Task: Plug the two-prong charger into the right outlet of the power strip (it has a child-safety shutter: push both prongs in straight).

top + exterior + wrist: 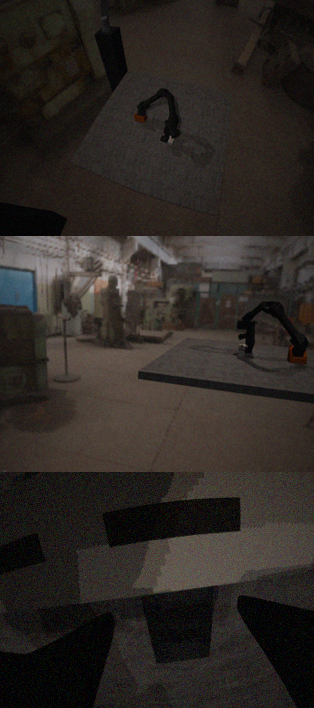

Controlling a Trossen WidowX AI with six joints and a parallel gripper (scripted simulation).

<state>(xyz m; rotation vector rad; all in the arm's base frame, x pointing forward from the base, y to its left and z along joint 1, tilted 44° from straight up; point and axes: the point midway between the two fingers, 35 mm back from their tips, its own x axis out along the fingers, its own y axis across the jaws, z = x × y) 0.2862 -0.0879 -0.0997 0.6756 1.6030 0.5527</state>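
Right now the two-prong charger is 3 cm ahead of my gripper tip and 1 cm above it.
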